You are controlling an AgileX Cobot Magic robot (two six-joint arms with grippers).
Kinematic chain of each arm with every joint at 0, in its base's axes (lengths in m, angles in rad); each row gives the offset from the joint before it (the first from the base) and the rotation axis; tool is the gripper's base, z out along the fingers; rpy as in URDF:
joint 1: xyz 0 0 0.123 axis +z
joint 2: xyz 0 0 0 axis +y
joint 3: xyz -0.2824 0 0.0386 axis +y
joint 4: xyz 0.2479 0 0.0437 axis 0.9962 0 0.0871
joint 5: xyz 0 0 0 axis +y
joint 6: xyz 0.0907 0 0.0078 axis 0.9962 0 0.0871
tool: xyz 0 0 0 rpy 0 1.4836 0
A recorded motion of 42 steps. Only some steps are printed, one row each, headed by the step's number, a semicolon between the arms.
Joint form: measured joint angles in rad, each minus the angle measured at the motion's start. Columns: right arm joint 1, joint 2, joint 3, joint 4, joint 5, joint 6; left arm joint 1, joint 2, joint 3, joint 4, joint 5, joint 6.
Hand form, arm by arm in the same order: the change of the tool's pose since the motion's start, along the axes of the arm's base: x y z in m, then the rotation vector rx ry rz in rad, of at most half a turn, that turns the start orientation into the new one. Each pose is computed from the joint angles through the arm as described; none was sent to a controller.
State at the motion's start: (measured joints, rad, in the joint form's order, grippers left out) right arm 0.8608 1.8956 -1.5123 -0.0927 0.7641 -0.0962; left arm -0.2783 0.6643 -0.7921 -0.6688 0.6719 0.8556
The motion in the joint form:
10: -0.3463 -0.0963 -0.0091 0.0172 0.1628 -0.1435; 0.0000 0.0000 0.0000 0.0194 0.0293 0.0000
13: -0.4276 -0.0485 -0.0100 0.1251 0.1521 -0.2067; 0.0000 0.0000 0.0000 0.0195 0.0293 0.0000
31: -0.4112 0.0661 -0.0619 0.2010 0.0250 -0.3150; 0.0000 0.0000 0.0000 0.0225 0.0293 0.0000
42: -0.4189 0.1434 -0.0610 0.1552 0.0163 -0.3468; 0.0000 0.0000 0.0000 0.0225 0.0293 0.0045
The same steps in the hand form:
10: 0.0672 -0.1248 0.0347 -0.0830 0.0170 -0.2367; -0.0012 0.0000 -0.0026 0.0283 0.0160 -0.0134
13: 0.0854 -0.1428 0.0163 -0.0379 0.0940 -0.2797; -0.0012 0.0000 -0.0026 0.0284 0.0160 -0.0134
31: 0.1090 -0.1189 -0.0111 0.0162 0.0467 -0.1931; -0.0012 0.0001 -0.0027 0.0312 0.0152 -0.0127
42: 0.1190 -0.1212 -0.0449 -0.0686 0.0753 -0.1597; -0.0012 0.0001 -0.0027 0.0344 0.0125 -0.0142

